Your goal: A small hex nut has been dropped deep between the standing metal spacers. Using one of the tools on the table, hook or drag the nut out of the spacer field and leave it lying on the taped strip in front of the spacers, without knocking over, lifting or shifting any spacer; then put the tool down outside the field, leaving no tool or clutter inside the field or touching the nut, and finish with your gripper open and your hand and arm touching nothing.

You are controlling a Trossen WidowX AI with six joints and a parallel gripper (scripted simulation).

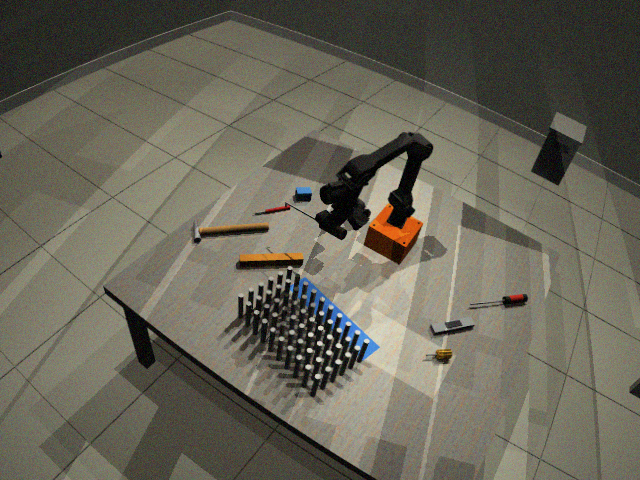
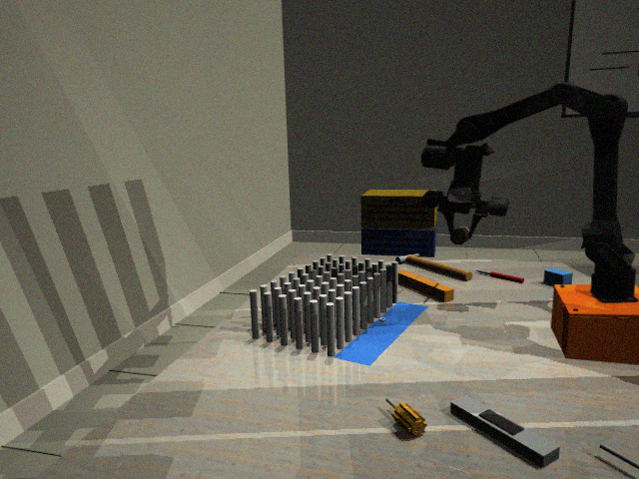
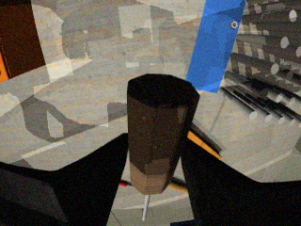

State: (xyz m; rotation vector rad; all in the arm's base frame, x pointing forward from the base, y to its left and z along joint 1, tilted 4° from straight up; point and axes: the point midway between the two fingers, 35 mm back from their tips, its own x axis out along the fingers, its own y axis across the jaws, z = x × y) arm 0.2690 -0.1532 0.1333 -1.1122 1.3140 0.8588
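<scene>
Right now the wooden-handled tool is 100 mm to the right of my gripper tip, 30 mm behind it and 20 mm below it. From my gripper tip the other things lie so: hex nut: 190 mm below, 180 mm ahead, 70 mm to the left; then blue taped strip: 190 mm below, 170 mm ahead, 110 mm to the left; then orange bar: 180 mm below, 170 mm to the right, 80 mm ahead.
</scene>
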